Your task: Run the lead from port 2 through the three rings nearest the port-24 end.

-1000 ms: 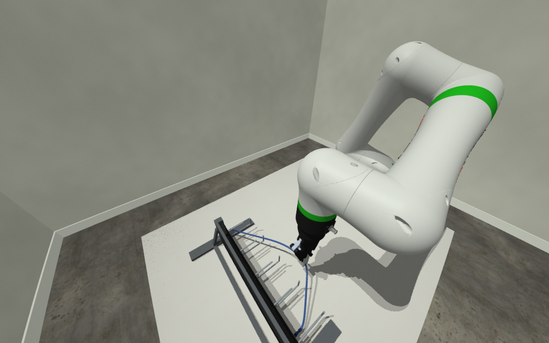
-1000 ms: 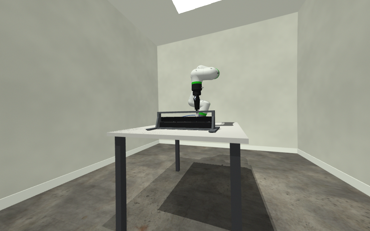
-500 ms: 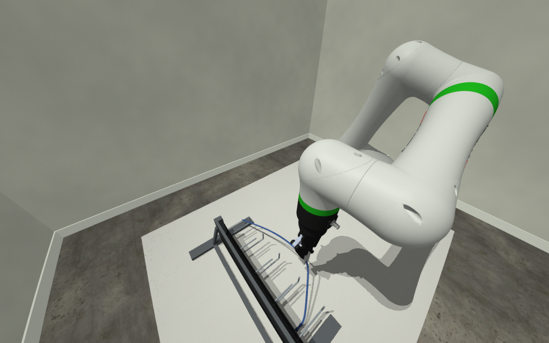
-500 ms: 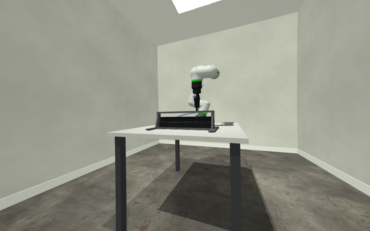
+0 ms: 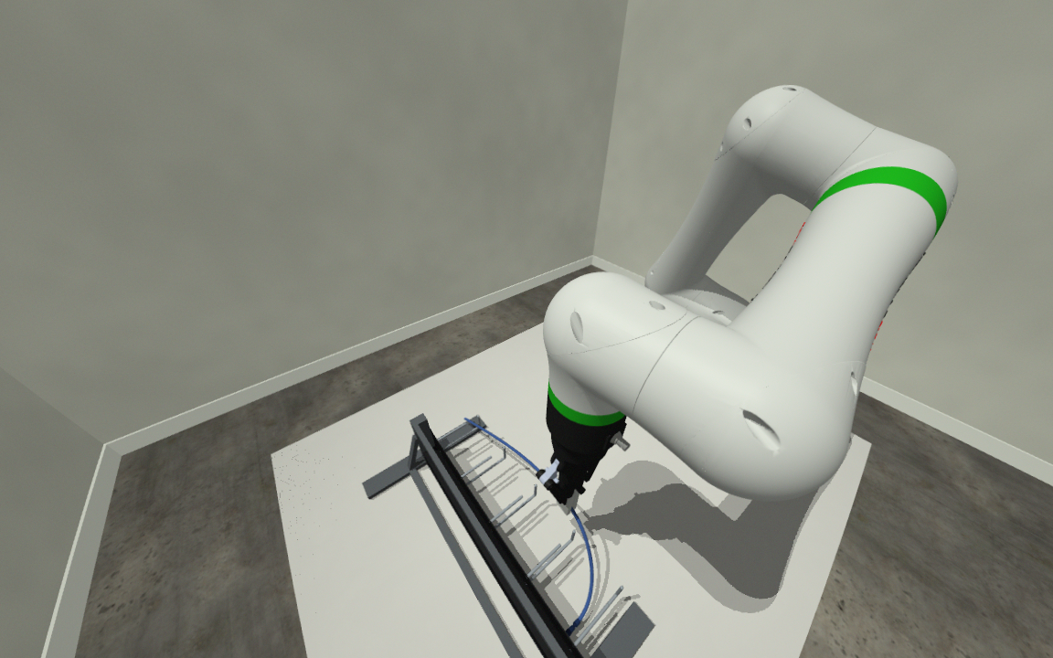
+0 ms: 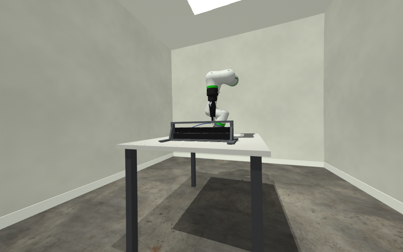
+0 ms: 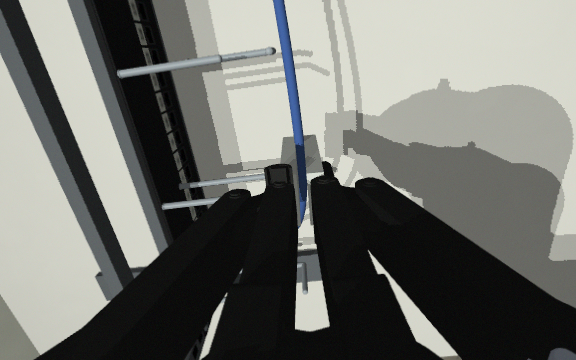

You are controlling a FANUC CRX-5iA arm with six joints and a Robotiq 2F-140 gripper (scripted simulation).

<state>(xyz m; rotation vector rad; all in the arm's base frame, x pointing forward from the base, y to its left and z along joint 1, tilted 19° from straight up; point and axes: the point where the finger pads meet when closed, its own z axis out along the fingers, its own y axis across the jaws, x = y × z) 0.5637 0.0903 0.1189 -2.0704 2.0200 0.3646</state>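
My gripper is now 13 cm short of the rack, 8 cm above it and 6 cm to the left of it.
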